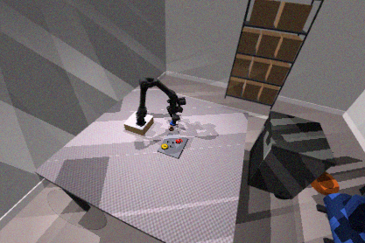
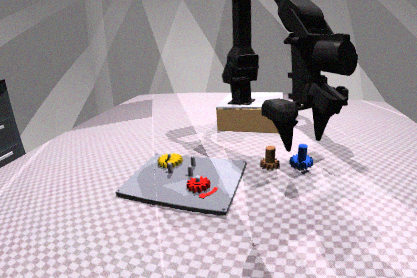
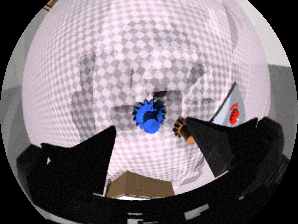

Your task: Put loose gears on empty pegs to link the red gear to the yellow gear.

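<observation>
Right now the blue gear is 3 cm below my gripper tip. Also, from my gripper tip: red gear 16 cm to the right, 16 cm ahead, 3 cm below; brown gear 7 cm to the right, 3 cm below, 3 cm ahead; red arrow 17 cm ahead, 13 cm to the right, 3 cm below.
</observation>
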